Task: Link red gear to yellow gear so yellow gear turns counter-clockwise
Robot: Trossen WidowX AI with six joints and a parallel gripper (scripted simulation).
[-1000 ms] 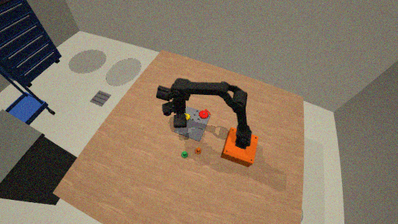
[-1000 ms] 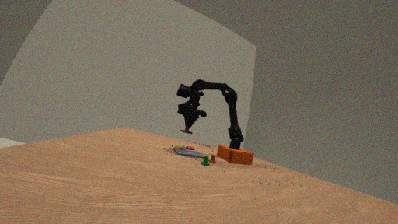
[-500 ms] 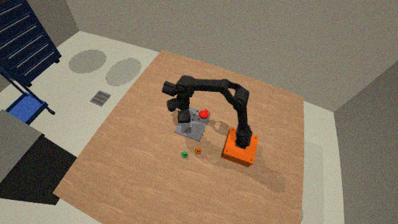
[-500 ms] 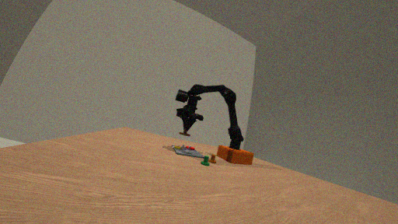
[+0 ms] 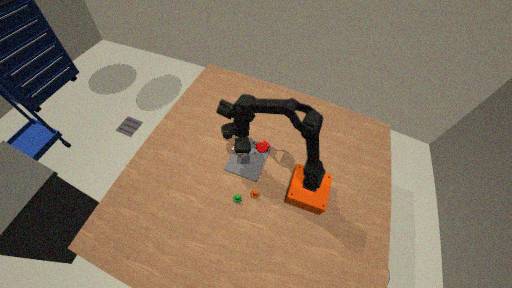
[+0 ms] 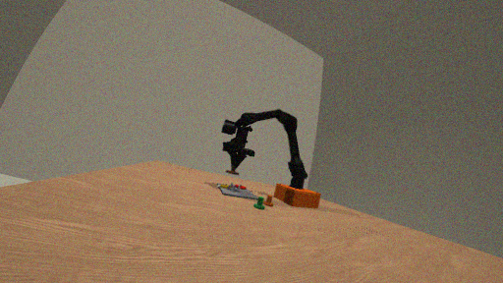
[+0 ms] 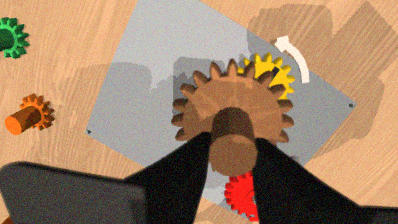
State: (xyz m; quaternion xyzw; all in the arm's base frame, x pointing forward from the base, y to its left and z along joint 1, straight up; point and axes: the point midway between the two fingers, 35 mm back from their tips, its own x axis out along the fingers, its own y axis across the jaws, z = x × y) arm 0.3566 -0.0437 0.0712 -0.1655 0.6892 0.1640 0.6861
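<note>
Right now the yellow gear is 10 cm below my gripper tip, 2 cm to the right of it and 1 cm ahead of it. The rest, counted from my gripper tip: red gear 10 cm below, 9 cm to the right, 8 cm behind; brown gear 1 cm below; small orange gear 16 cm to the left, 14 cm behind, 10 cm below.
</note>
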